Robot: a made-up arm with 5 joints. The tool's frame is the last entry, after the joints.
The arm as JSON. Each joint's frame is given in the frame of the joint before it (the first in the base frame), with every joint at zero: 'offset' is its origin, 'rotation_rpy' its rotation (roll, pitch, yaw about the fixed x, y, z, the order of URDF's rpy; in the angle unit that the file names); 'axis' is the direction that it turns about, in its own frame. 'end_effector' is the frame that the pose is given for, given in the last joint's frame.
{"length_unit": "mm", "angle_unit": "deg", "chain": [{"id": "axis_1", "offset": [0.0, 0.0, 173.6], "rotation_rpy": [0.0, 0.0, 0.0], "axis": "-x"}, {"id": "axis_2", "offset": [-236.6, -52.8, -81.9], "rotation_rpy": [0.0, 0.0, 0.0], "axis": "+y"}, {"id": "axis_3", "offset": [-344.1, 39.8, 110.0], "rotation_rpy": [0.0, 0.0, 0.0], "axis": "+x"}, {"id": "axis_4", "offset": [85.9, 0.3, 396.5], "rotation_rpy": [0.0, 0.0, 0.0], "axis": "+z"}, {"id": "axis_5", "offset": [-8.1, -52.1, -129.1], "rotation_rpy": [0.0, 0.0, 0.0], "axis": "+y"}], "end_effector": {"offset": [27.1, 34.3, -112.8], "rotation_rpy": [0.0, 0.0, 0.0]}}
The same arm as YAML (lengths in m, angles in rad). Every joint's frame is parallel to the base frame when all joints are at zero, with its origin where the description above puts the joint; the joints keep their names.
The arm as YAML. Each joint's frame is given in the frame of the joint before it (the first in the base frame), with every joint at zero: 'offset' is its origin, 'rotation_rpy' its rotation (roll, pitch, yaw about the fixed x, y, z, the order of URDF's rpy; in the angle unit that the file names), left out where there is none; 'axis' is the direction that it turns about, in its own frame. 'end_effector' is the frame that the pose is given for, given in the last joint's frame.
length_unit: m
angle_unit: rad
chain:
  - id: axis_1
    offset: [0.0, 0.0, 0.1736]
    axis: "-x"
  - id: axis_2
    offset: [-0.2366, -0.0528, -0.0819]
    axis: "+y"
  - id: axis_3
    offset: [-0.3441, 0.0398, 0.11]
    axis: "+x"
  - id: axis_4
    offset: [0.0859, 0.0003, 0.3965]
    axis: "+z"
  - id: axis_5
    offset: [-0.0081, -0.0521, -0.1291]
    axis: "+y"
end_effector:
  offset: [0.0271, 0.0343, -0.1128]

